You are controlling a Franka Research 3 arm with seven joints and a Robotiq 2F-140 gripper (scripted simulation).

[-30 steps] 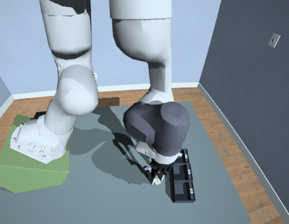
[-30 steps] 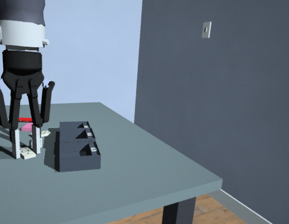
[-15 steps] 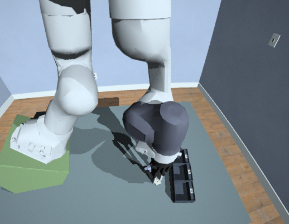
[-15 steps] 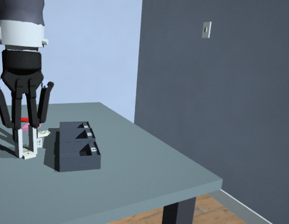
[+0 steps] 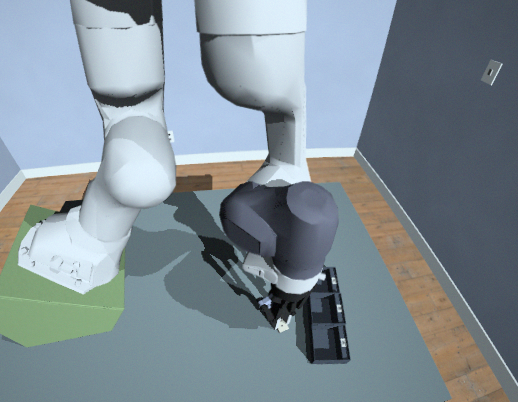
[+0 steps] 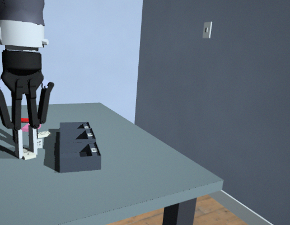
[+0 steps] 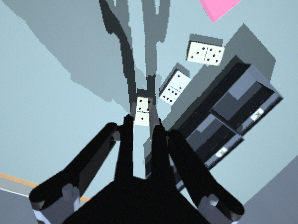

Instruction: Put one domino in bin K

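My gripper is now 3 cm short of the flat pink piece, 19 cm to the right of it and 3 cm above it. The rest, counted from my hand: white bolt (3 cm behind, 26 cm to the left, 3 cm below); then small red thing (2 cm ahead, 27 cm to the left, 3 cm below).
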